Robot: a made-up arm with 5 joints. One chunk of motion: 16 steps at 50 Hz.
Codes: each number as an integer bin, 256 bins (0 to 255) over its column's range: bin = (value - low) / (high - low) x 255, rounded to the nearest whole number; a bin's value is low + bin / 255 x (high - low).
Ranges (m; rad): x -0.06..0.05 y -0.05..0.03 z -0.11..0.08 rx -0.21..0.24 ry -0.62..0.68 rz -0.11..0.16
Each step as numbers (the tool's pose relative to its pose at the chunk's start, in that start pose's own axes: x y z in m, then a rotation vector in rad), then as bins.
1 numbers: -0.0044 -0.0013 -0.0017 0.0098 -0.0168 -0.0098
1 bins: 129 155 145 125 118 95
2 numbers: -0.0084 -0.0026 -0.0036 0.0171 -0.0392 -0.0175
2 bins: 120 151 143 129 114 87
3 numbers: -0.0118 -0.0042 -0.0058 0.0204 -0.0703 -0.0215
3 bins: 112 146 140 131 108 84
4 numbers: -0.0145 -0.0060 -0.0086 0.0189 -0.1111 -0.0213
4 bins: 105 140 136 130 100 84
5 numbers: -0.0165 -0.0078 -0.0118 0.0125 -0.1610 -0.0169
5 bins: 101 135 132 126 90 88
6 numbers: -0.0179 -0.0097 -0.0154 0.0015 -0.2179 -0.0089
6 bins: 98 128 127 120 79 95
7 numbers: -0.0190 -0.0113 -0.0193 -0.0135 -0.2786 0.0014
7 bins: 95 123 122 111 67 105
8 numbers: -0.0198 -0.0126 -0.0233 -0.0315 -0.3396 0.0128
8 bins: 93 119 116 101 55 116
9 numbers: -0.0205 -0.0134 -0.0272 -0.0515 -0.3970 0.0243
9 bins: 92 117 111 90 44 127
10 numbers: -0.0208 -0.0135 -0.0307 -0.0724 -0.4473 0.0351
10 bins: 91 116 106 78 34 137
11 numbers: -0.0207 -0.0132 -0.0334 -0.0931 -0.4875 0.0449
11 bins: 91 117 103 66 26 146
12 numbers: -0.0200 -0.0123 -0.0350 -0.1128 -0.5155 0.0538
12 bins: 93 120 101 55 20 155
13 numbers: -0.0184 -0.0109 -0.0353 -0.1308 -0.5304 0.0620
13 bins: 96 125 100 45 18 162
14 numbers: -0.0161 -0.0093 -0.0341 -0.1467 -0.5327 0.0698
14 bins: 102 130 102 36 17 170
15 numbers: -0.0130 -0.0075 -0.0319 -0.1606 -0.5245 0.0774
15 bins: 109 135 105 28 19 177
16 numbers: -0.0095 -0.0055 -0.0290 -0.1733 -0.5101 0.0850
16 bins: 117 142 109 21 22 184
